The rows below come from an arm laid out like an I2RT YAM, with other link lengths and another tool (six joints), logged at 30 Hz.
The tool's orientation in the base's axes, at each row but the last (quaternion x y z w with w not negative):
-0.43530, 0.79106, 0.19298, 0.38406
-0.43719, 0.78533, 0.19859, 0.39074
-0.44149, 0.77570, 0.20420, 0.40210
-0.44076, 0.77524, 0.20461, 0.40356
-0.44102, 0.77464, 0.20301, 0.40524
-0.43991, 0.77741, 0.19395, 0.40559
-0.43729, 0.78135, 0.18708, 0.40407
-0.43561, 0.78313, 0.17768, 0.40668
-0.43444, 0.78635, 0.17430, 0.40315
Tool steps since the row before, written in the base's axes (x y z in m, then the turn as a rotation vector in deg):
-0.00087, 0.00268, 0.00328, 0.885, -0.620, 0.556
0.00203, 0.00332, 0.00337, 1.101, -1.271, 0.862
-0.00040, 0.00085, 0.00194, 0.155, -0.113, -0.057
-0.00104, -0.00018, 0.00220, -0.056, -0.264, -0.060
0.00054, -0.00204, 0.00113, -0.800, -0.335, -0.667
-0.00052, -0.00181, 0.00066, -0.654, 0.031, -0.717
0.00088, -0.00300, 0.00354, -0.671, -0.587, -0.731
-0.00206, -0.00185, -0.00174, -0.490, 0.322, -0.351
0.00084, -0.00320, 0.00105, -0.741, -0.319, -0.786
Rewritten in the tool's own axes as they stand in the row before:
-0.00371, 0.00210, -0.00074, -0.385, -1.096, -0.358
-0.00505, -0.00002, 0.00099, -0.347, -1.637, -0.877
-0.00189, 0.00071, -0.00076, 0.060, -0.189, 0.027
-0.00138, 0.00070, -0.00188, 0.201, -0.089, -0.167
-0.00001, -0.00158, -0.00179, 0.938, 0.530, -0.191
0.00057, -0.00057, -0.00182, 0.744, 0.607, 0.147
-0.00147, -0.00259, -0.00366, 1.089, 0.283, -0.252
0.00297, 0.00080, -0.00111, 0.247, 0.611, 0.180
0.00066, -0.00257, -0.00224, 1.011, 0.491, -0.074

